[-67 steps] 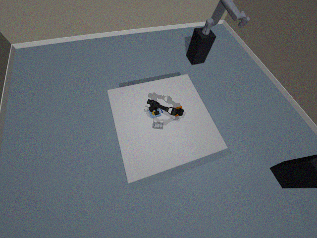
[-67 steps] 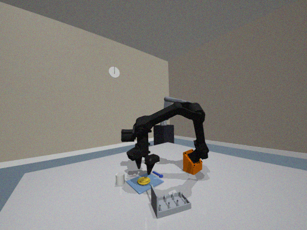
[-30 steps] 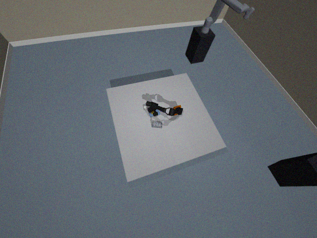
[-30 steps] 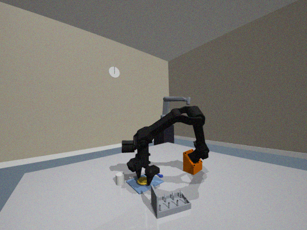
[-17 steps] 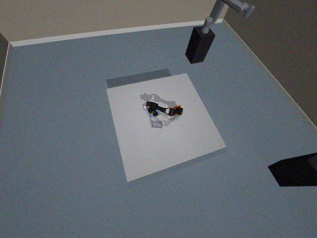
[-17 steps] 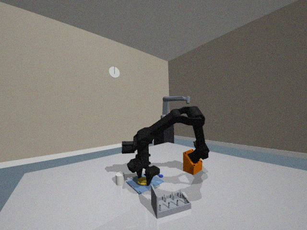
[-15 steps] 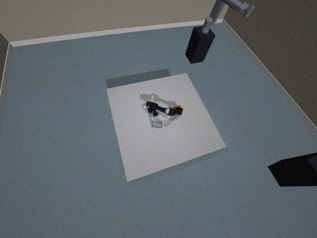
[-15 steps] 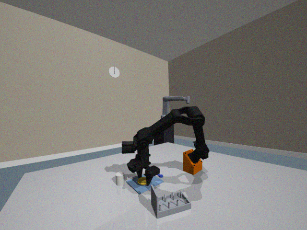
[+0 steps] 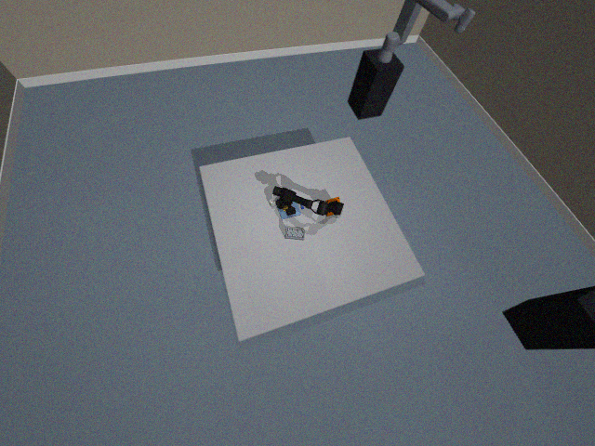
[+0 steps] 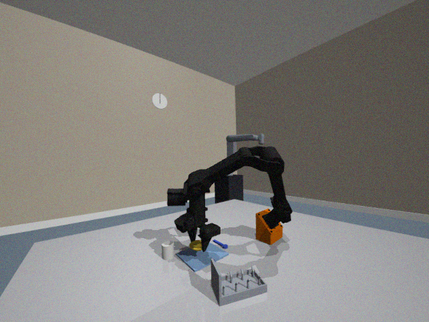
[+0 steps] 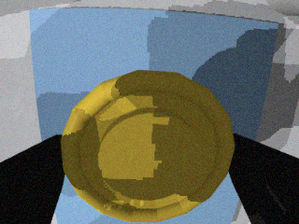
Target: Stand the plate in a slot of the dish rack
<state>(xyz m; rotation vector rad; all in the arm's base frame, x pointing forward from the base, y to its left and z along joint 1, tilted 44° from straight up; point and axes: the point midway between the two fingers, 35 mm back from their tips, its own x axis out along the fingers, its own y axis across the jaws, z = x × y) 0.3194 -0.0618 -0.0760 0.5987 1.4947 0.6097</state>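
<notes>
My gripper tip is now 20 mm past the light blue mat, 10 mm to the left of it and 40 mm above it. Also, from my gripper tip: blue spoon 120 mm behind, 10 mm to the right, 40 mm below; then white cup 80 mm ahead, 80 mm to the right, 10 mm below; then yellow plate 10 mm above.
</notes>
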